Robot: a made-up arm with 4 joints. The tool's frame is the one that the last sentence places.
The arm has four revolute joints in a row. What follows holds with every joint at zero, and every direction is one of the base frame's.
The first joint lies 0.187 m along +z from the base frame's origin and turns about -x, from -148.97 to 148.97 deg.
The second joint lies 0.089 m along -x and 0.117 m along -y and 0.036 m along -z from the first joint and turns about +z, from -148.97 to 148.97 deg.
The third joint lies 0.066 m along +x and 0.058 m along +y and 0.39 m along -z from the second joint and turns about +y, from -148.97 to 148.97 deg.
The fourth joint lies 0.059 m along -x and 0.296 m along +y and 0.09 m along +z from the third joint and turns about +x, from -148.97 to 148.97 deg.
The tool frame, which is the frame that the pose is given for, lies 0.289 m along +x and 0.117 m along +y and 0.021 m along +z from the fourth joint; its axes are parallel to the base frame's.
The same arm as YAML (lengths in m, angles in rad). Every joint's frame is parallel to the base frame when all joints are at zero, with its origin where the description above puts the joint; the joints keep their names.
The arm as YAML. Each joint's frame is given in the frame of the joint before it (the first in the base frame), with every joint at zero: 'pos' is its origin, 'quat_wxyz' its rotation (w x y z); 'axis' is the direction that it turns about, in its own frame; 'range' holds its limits. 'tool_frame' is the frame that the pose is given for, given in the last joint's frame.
length_unit: m
angle_unit: rad
joints:
  - joint: joint 1
    pos: [0.0, 0.0, 0.187]
    quat_wxyz: [1.0, 0.0, 0.0, 0.0]
    axis: [-1.0, 0.0, 0.0]
    range: [-2.6, 2.6]
  - joint: joint 2
    pos: [-0.089, -0.117, -0.036]
    quat_wxyz: [1.0, 0.0, 0.0, 0.0]
    axis: [0.0, 0.0, 1.0]
    range: [-2.6, 2.6]
  - joint: joint 3
    pos: [0.066, 0.058, -0.39]
    quat_wxyz: [1.0, 0.0, 0.0, 0.0]
    axis: [0.0, 1.0, 0.0]
    range: [-2.6, 2.6]
  - joint: joint 4
    pos: [-0.059, 0.296, 0.09]
    quat_wxyz: [1.0, 0.0, 0.0, 0.0]
    axis: [1.0, 0.0, 0.0]
    range: [-2.6, 2.6]
tool_frame:
  pos: [0.289, 0.117, 0.021]
  quat_wxyz: [1.0, 0.0, 0.0, 0.0]

